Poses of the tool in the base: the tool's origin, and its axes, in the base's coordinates. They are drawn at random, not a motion.
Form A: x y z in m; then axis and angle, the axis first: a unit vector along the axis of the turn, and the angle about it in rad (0 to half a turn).
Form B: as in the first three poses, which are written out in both.
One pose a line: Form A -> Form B
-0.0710, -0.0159, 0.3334, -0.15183, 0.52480, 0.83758, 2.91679 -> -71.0, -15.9, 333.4, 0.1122, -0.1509, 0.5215, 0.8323
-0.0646, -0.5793, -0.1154, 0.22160, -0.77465, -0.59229, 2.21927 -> -64.6, -579.3, -115.4, 0.4450, 0.1985, -0.6937, -0.5304
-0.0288, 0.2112, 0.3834, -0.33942, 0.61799, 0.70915, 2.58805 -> -28.8, 211.2, 383.4, 0.2733, -0.3265, 0.5945, 0.6822
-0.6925, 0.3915, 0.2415, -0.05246, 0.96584, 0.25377, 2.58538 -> -692.5, 391.5, 241.5, 0.2745, -0.0504, 0.9287, 0.2440
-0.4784, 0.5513, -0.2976, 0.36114, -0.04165, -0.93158, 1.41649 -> -478.4, 551.3, -297.6, 0.7595, 0.2349, -0.0271, -0.6060
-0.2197, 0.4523, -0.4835, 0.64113, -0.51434, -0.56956, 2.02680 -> -219.7, 452.3, -483.5, 0.5290, 0.5441, -0.4365, -0.4834
